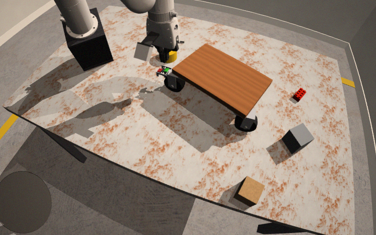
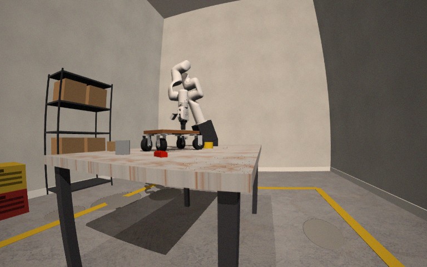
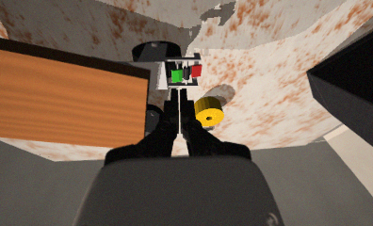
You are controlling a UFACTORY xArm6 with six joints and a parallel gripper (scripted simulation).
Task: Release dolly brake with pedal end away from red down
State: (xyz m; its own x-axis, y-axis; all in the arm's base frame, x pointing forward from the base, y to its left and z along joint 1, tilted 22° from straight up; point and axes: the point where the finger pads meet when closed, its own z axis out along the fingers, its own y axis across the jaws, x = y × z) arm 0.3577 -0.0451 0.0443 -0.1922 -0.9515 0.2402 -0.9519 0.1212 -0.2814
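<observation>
The brake pedal is 10 mm behind my hand and 80 mm below it. Also, from my hand: grey cube 510 mm ahead, 150 mm to the right, 130 mm below; then yellow ring 50 mm behind, 180 mm to the left, 140 mm below; then tan cube 350 mm ahead, 360 mm to the right, 130 mm below.
</observation>
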